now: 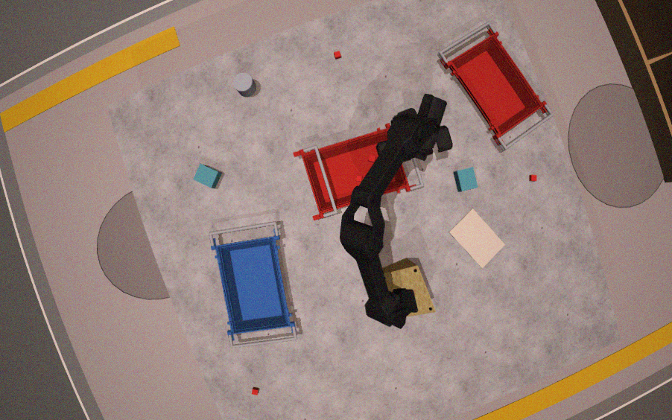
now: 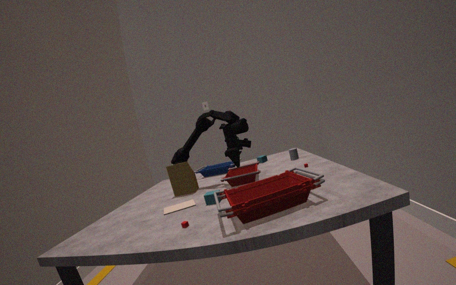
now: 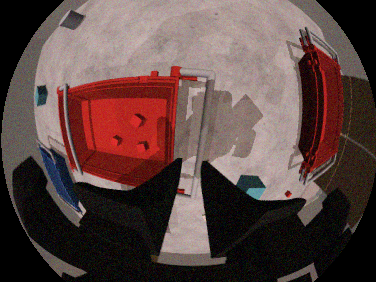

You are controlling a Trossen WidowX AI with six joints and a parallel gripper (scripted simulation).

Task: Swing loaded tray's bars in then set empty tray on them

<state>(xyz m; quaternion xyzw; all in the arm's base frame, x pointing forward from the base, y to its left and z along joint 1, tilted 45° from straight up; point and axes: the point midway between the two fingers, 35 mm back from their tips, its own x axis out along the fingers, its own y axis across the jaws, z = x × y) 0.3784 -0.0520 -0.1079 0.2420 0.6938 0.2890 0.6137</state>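
Right now the blue tray is 510 mm to the left of my gripper tip, 250 mm behind it and 60 mm below it. The rest, counted from my gripper tip: beige sheet (290 mm behind, 150 mm to the right, 100 mm below); grey cylinder (390 mm to the left, 310 mm ahead, 70 mm below).
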